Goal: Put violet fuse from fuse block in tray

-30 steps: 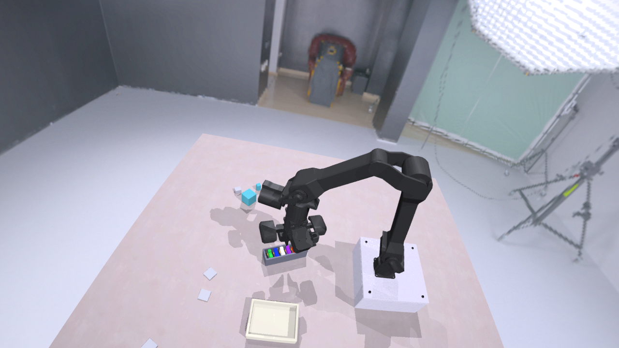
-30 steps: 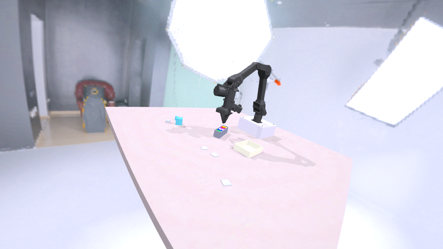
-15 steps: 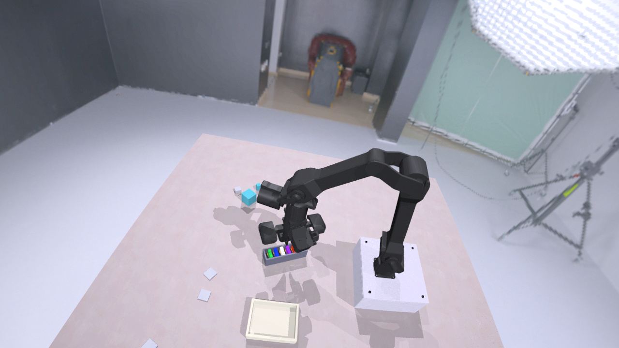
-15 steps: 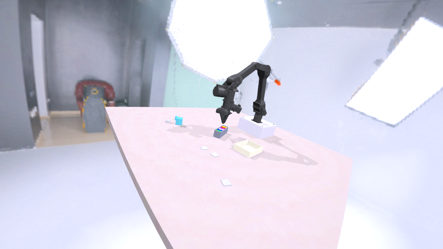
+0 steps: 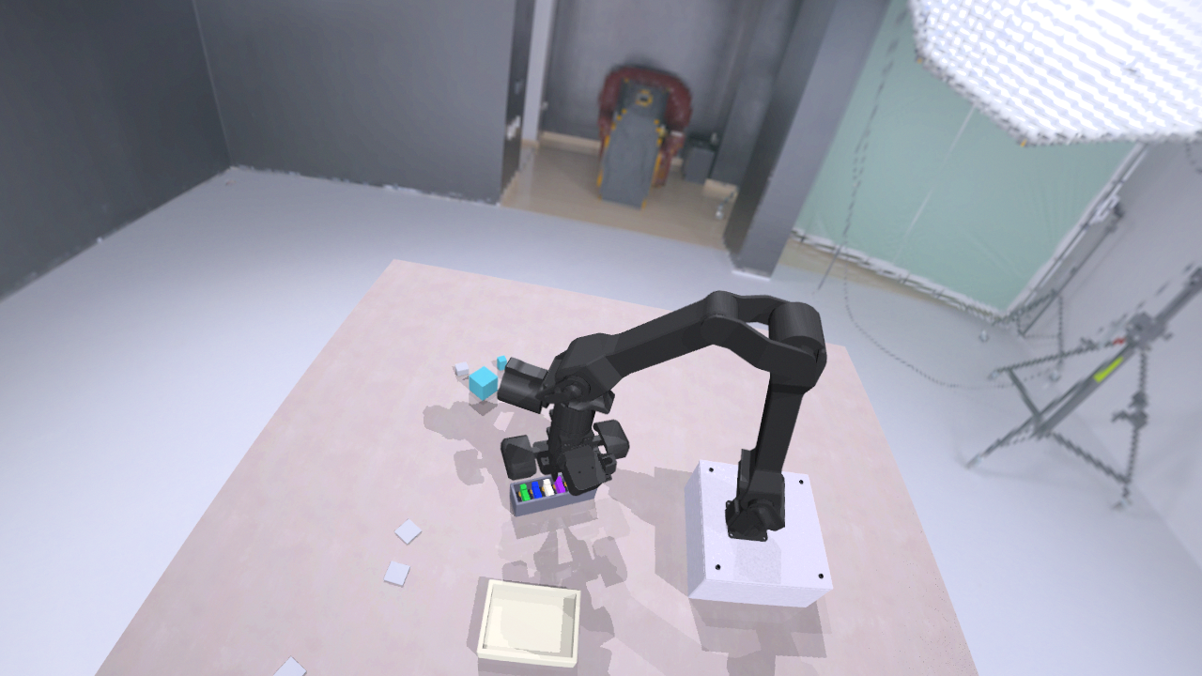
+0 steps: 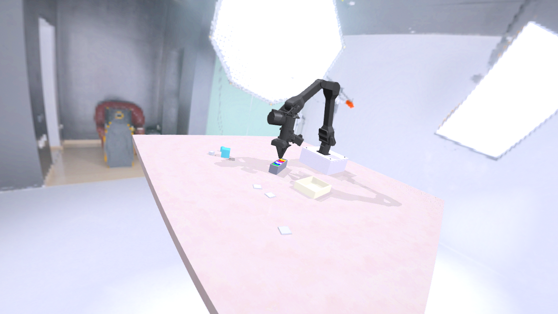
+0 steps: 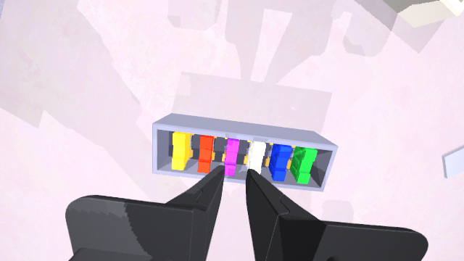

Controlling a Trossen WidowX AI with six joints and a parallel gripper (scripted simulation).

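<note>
Right now the violet fuse is 30 mm below my gripper tip. Round my gripper tip: white fuse 10 mm ahead, 10 mm to the left, 30 mm below; then red fuse 20 mm behind, 10 mm to the right, 30 mm below; then blue fuse 30 mm ahead, 20 mm to the left, 30 mm below.
</note>
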